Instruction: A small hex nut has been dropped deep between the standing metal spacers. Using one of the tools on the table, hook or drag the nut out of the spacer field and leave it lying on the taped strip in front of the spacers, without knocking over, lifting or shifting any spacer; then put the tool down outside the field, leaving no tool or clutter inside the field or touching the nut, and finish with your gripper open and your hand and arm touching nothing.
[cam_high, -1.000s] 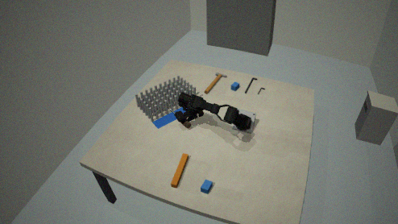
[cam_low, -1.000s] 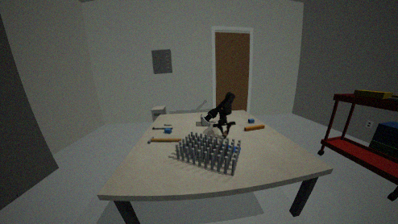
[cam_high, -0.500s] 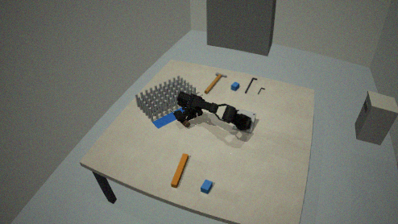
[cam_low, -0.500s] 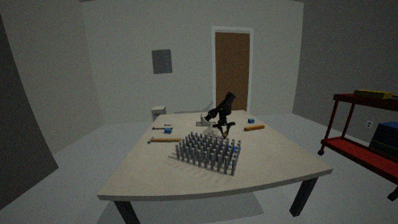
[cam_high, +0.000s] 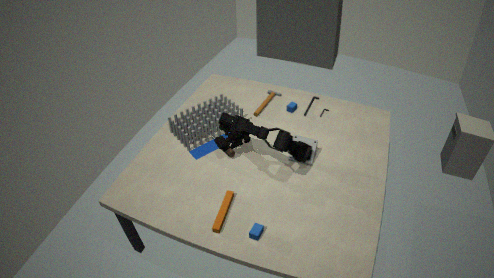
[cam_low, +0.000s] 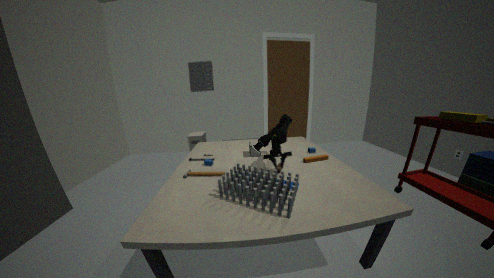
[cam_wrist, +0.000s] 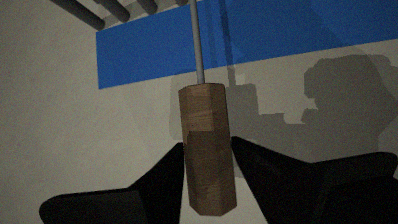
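Now: gripper tip 8 cm short of the blue taped strip, 9 cm to the left of it and 4 cm above it. From my gripper tip the other things lie so: orange bar (13 cm behind, 35 cm to the left, 2 cm below).
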